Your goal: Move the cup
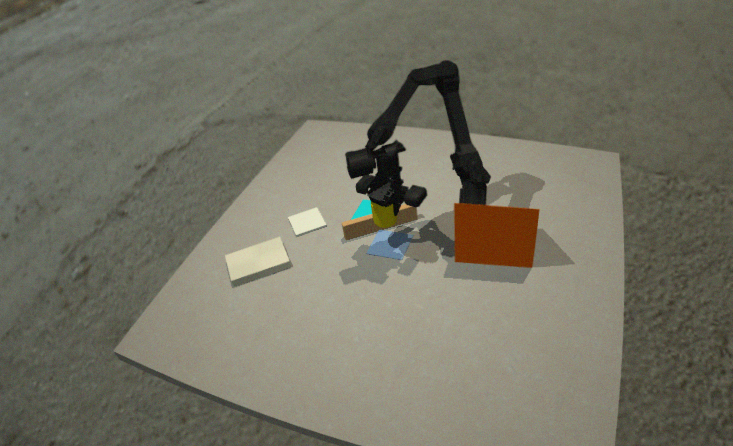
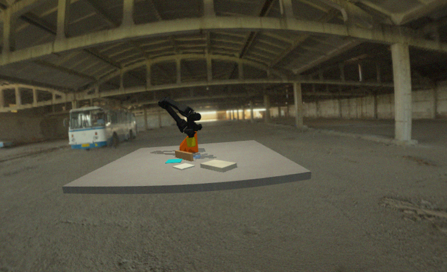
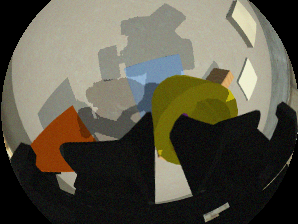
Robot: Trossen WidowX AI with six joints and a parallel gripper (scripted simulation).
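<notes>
My gripper tip is now 12 cm short of the cyan pad, 14 cm to the left of it and 12 cm above it. Round my gripper tip: yellow cup 2 cm ahead, 1 cm to the right; blue pad 2 cm ahead, 12 cm below; wooden block 7 cm ahead, 7 cm to the right, 10 cm below.
</notes>
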